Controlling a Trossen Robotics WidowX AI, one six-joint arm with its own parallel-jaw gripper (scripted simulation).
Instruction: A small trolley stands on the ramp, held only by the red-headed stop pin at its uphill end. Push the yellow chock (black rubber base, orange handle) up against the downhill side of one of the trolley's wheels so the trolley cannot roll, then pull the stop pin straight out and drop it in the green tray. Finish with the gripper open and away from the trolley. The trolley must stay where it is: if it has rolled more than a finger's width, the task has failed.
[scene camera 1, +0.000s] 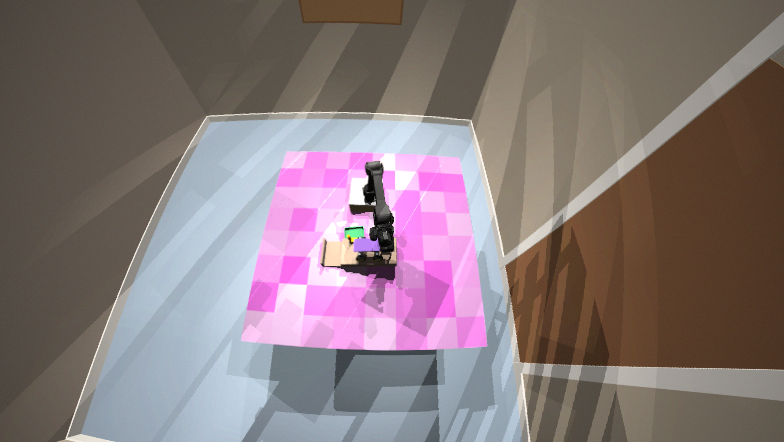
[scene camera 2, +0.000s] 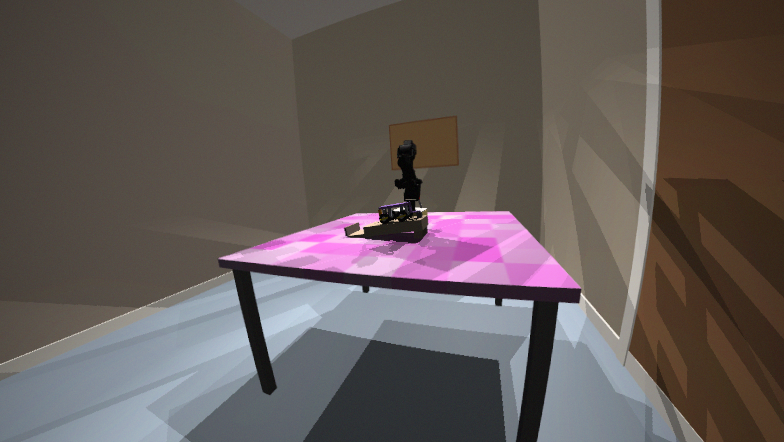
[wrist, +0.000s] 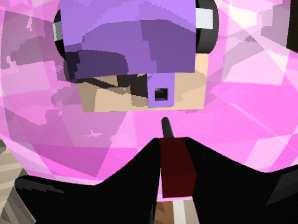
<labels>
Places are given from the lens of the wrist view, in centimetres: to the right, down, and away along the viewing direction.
gripper (wrist: 170, 144): 2, 2, 10
red-headed stop pin (wrist: 178, 175): 1, 3, 6
purple trolley (wrist: 157, 46): 0, -3, 7
ramp (wrist: 126, 93): -2, -2, 17
The marked spots on the ramp and the purple trolley are 11 cm apart.
</labels>
